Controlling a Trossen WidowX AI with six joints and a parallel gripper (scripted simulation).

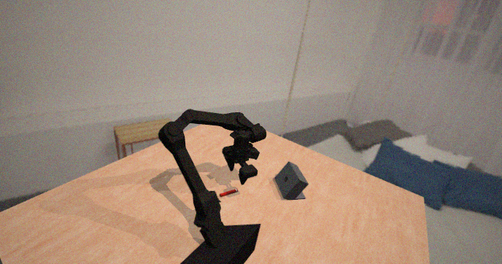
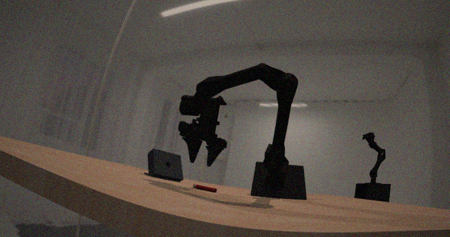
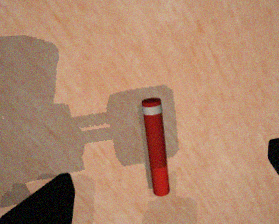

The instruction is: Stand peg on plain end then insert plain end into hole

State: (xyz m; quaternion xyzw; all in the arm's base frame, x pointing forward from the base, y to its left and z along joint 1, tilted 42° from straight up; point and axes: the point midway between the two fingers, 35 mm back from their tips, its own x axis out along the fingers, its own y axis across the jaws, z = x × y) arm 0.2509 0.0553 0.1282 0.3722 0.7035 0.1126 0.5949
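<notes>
Right now the red peg is 10 mm behind my gripper tip and 70 mm below it. Round my gripper tip: sloped panel 180 mm ahead, 170 mm to the right, 30 mm below.
</notes>
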